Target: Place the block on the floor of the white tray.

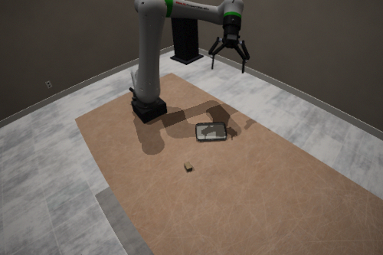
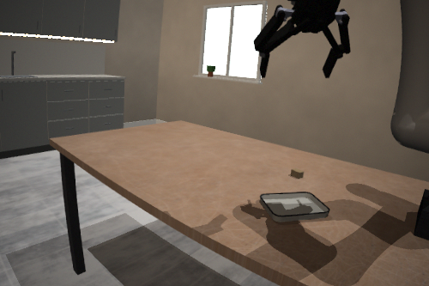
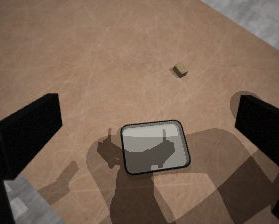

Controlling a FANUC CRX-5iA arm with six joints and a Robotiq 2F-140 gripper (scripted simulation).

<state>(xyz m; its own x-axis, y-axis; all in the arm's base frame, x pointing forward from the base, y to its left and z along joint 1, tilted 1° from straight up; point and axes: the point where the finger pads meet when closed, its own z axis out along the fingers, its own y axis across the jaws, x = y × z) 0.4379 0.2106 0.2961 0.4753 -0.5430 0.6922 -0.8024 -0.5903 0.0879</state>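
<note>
My gripper is now 36 cm above the wooden block, 35 cm to the left of it and 6 cm short of it. Round my hand: white tray 35 cm below, 10 cm to the right, 2 cm behind.
</note>
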